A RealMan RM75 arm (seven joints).
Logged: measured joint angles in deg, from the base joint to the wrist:
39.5, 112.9, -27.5, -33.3, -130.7, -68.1, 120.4
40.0, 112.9, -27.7, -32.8, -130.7, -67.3, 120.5
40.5, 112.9, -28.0, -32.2, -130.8, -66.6, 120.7
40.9, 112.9, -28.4, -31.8, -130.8, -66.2, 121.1
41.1, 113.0, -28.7, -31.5, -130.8, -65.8, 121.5
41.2, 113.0, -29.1, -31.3, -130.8, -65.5, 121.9
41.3, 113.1, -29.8, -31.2, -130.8, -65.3, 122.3
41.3, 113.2, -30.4, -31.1, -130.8, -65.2, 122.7
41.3, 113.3, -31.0, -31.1, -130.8, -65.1, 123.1
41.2, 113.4, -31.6, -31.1, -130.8, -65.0, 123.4
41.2, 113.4, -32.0, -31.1, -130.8, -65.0, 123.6
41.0, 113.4, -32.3, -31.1, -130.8, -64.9, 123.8
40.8, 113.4, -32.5, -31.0, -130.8, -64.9, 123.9
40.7, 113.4, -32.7, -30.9, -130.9, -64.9, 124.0
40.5, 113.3, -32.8, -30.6, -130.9, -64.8, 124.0
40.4, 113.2, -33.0, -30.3, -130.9, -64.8, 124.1
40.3, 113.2, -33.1, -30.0, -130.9, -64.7, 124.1
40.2, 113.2, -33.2, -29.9, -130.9, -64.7, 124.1
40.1, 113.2, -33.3, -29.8, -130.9, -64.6, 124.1
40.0, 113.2, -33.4, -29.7, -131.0, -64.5, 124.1
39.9, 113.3, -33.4, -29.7, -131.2, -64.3, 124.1
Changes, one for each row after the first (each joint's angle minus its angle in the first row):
0.5, 0.0, -0.2, 0.5, 0.0, 0.8, 0.1
1.0, 0.0, -0.5, 1.1, -0.1, 1.5, 0.3
1.4, 0.0, -0.9, 1.5, -0.1, 1.9, 0.7
1.6, 0.1, -1.2, 1.8, -0.1, 2.3, 1.1
1.7, 0.1, -1.6, 2.0, -0.1, 2.6, 1.5
1.8, 0.2, -2.3, 2.1, -0.1, 2.8, 1.9
1.8, 0.3, -2.9, 2.2, -0.1, 2.9, 2.3
1.8, 0.4, -3.5, 2.2, -0.1, 3.0, 2.7
1.7, 0.5, -4.1, 2.2, -0.1, 3.1, 3.0
1.7, 0.5, -4.5, 2.2, -0.1, 3.1, 3.2
1.5, 0.5, -4.8, 2.2, -0.1, 3.2, 3.4
1.3, 0.5, -5.0, 2.3, -0.1, 3.2, 3.5
1.2, 0.5, -5.2, 2.4, -0.2, 3.2, 3.6
1.0, 0.4, -5.3, 2.7, -0.2, 3.3, 3.6
0.9, 0.3, -5.5, 3.0, -0.2, 3.3, 3.7
0.8, 0.3, -5.6, 3.3, -0.2, 3.4, 3.7
0.7, 0.3, -5.7, 3.4, -0.2, 3.4, 3.7
0.6, 0.3, -5.8, 3.5, -0.2, 3.5, 3.7
0.5, 0.3, -5.9, 3.6, -0.3, 3.6, 3.7
0.4, 0.4, -5.9, 3.6, -0.5, 3.8, 3.7

